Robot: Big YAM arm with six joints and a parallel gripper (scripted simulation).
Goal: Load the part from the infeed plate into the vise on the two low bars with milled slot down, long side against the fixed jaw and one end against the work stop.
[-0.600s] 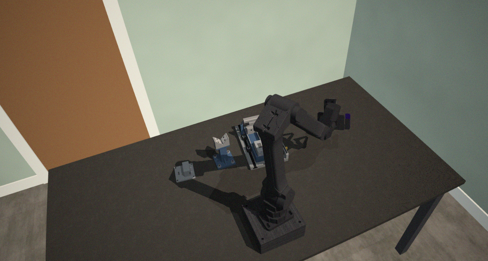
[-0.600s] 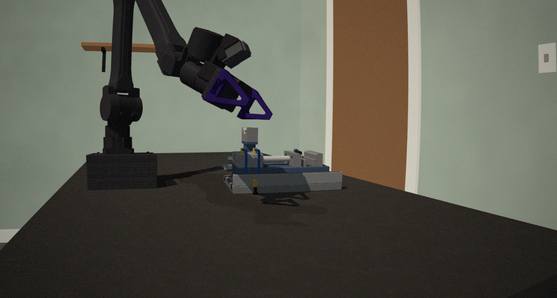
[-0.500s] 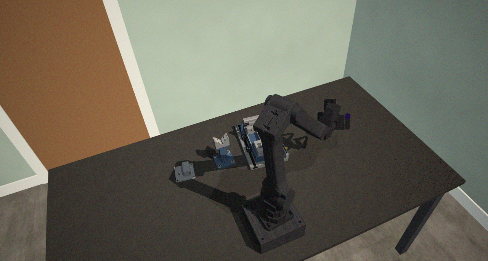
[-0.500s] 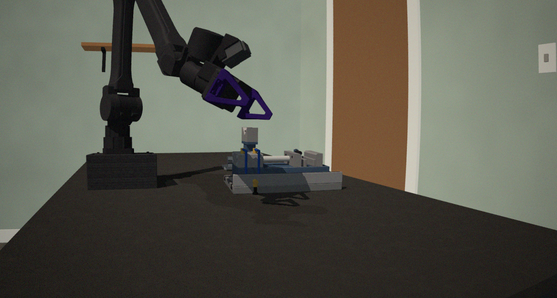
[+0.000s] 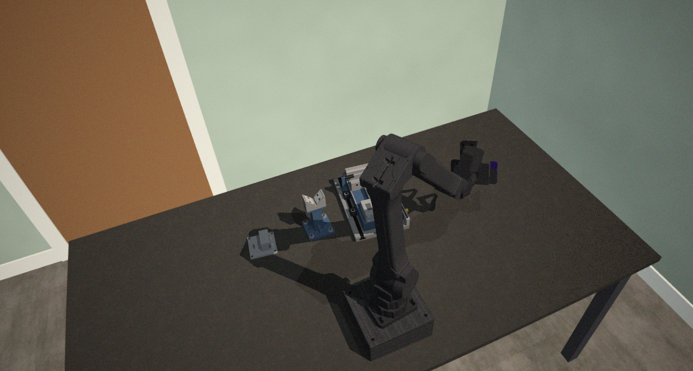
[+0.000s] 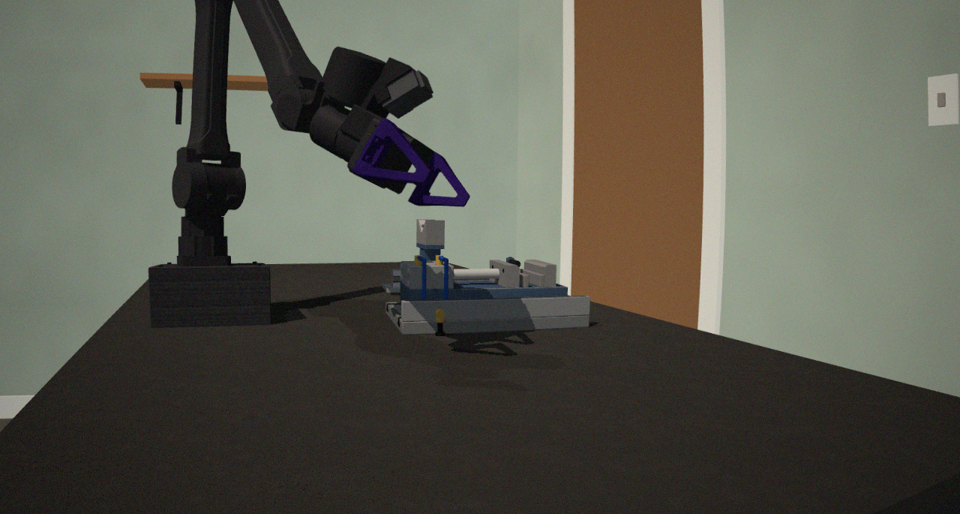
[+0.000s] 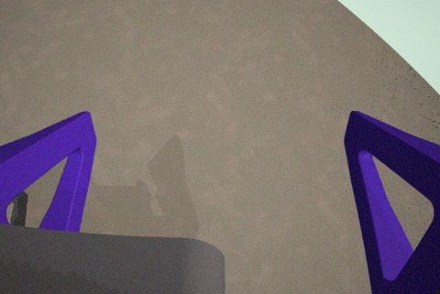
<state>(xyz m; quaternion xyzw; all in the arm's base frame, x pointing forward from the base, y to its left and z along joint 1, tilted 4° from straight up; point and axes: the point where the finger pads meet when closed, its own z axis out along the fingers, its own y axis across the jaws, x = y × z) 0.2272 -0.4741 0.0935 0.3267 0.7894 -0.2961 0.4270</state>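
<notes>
Right now the part is 220 mm ahead of my hand, 670 mm to the left of it and 180 mm below it. Round my hand: grey infeed plate (230 mm ahead, 690 mm to the left, 210 mm below).
</notes>
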